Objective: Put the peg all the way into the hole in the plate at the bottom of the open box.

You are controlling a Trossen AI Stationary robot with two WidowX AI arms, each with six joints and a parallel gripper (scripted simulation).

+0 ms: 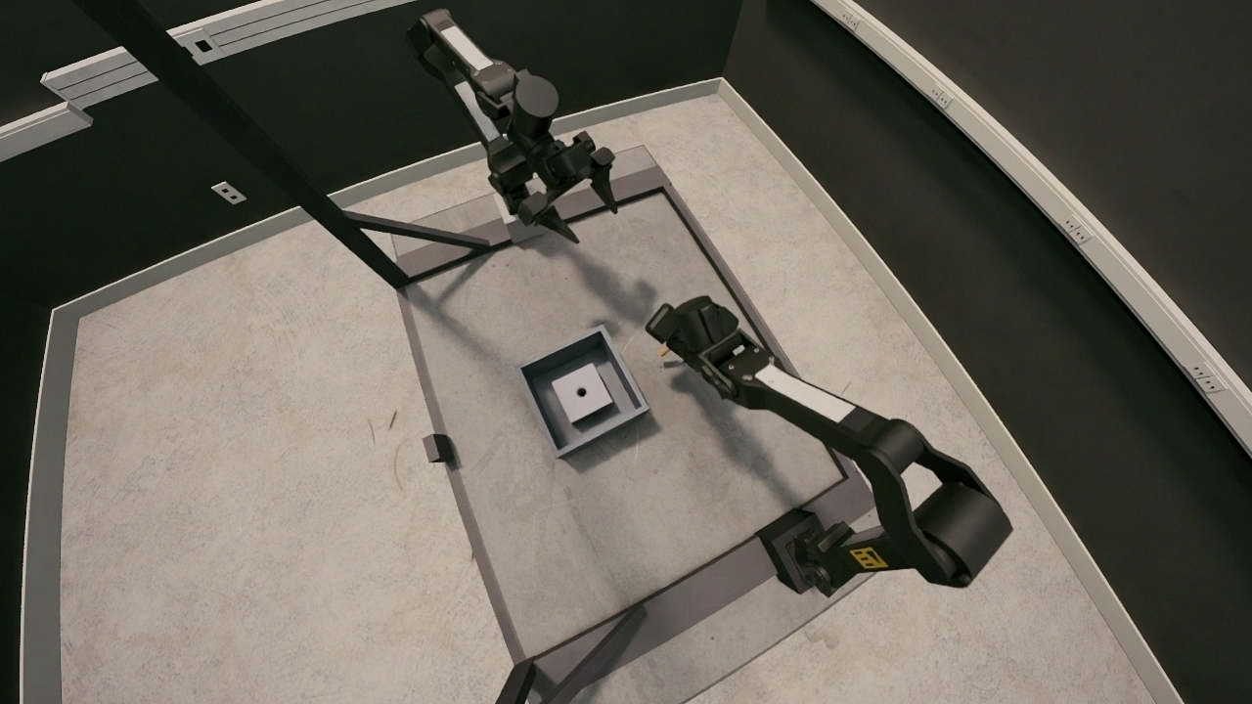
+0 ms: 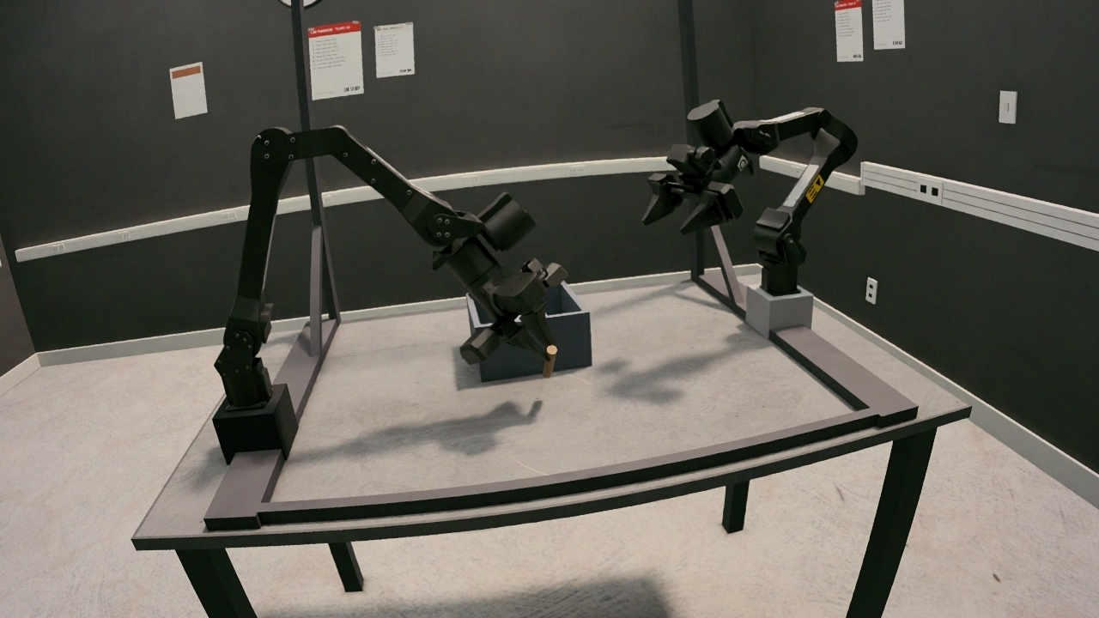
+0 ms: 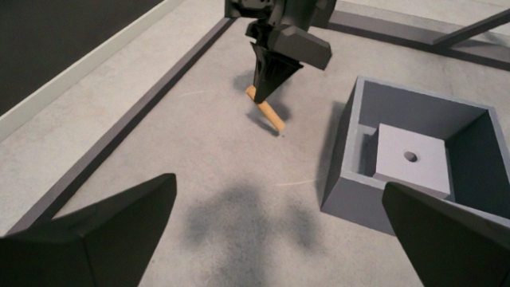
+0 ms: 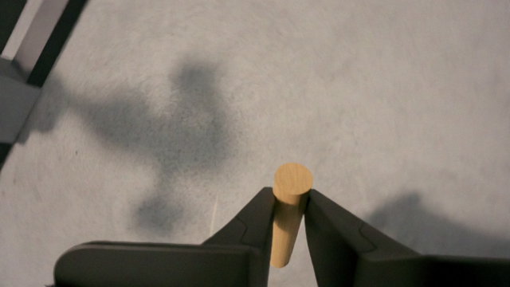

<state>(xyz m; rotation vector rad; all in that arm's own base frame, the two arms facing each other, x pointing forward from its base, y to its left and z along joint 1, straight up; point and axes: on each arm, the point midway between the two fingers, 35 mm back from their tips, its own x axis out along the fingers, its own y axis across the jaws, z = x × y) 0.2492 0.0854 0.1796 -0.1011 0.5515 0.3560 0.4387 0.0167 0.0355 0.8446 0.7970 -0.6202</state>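
The wooden peg lies 10 mm behind my right hand, 20 mm to the left of it and 40 mm below it. From my right hand the other things lie so: pale plate 210 mm behind, 50 mm to the left, 70 mm below; then blue-grey box 210 mm behind, 50 mm to the left, 90 mm below.
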